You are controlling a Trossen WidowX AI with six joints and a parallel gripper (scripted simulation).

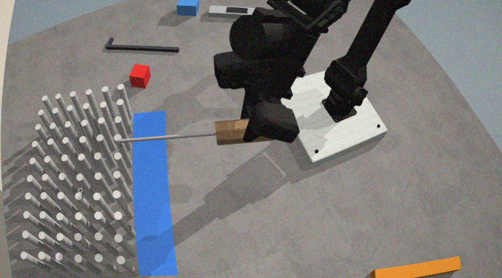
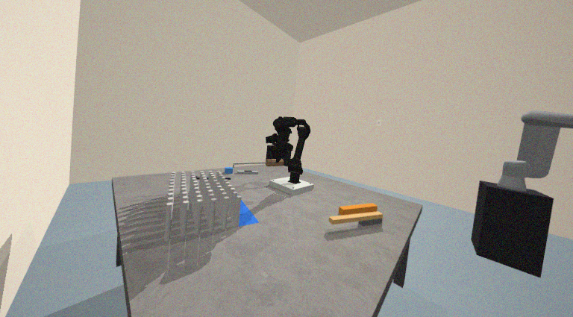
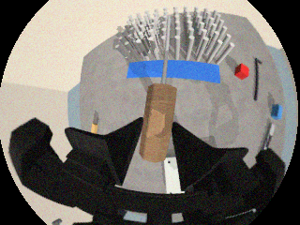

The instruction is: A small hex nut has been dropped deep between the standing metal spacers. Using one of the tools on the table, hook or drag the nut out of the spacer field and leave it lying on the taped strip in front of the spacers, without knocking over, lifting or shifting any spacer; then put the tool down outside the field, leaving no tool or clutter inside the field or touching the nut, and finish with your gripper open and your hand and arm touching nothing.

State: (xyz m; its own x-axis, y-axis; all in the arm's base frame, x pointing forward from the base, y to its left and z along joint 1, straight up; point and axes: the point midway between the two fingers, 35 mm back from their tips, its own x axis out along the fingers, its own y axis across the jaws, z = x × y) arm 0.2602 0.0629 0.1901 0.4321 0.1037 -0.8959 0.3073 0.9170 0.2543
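My gripper tip is now 18 cm short of the blue taped strip, 6 cm to the left of it and 19 cm above it. Round my gripper tip: red cube (12 cm ahead, 35 cm to the right, 17 cm below); then wooden-handled pick (10 cm ahead, 3 cm to the right, 1 cm below); then hex nut (34 cm ahead, 11 cm to the right, 19 cm below).
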